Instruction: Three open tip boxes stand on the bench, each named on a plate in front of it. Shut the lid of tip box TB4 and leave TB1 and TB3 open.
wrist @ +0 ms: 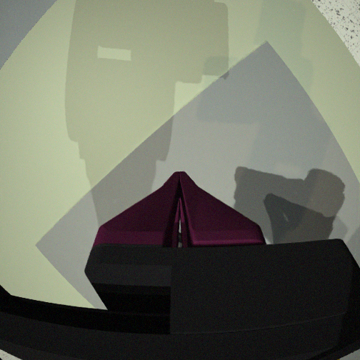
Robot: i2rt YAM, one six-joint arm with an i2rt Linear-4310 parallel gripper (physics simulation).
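My gripper (pixel 179 180) is shut, with its two dark magenta fingers meeting at their tips in the lower middle of the wrist view. No object shows between the fingertips. Tip boxes TB4, TB1 and TB3, their lids and their name plates do not show in this view, so the state of the lids cannot be seen. The black gripper body hides the lower part of the view.
A grey square-cornered mat (pixel 210 145) lies beyond the fingers on a pale green round surface (pixel 30 150). Broad shadows fall across both, with a darker one right of the fingers. A speckled pale surface (pixel 345 20) shows at the top right corner.
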